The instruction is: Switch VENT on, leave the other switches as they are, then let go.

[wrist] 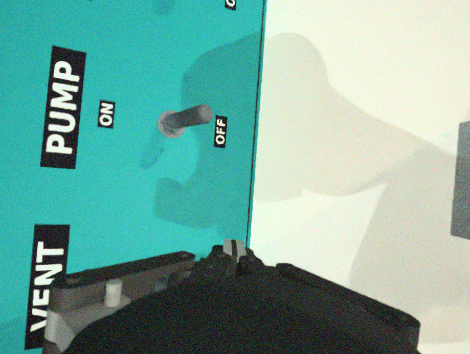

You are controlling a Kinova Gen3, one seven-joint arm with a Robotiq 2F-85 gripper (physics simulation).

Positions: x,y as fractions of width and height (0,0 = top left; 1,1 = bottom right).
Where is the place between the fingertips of the gripper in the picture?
0.49,0.72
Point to a pump switch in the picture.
0.43,0.32
